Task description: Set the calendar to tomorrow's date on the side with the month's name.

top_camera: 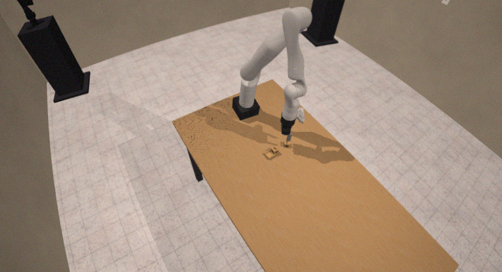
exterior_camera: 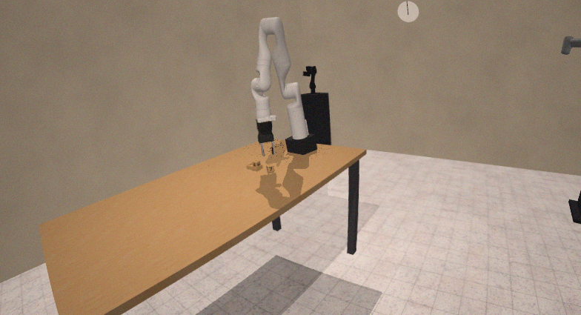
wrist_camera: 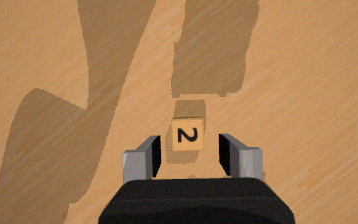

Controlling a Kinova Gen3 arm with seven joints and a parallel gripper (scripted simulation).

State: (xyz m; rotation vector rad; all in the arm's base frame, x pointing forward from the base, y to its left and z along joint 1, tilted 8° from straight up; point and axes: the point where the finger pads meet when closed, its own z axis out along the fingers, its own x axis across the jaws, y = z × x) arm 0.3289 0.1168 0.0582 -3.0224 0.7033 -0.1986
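My gripper is now 9 cm above the wooden date cube. Also, from my hand: wooden tray: 2 cm ahead, 10 cm to the right, 9 cm below.
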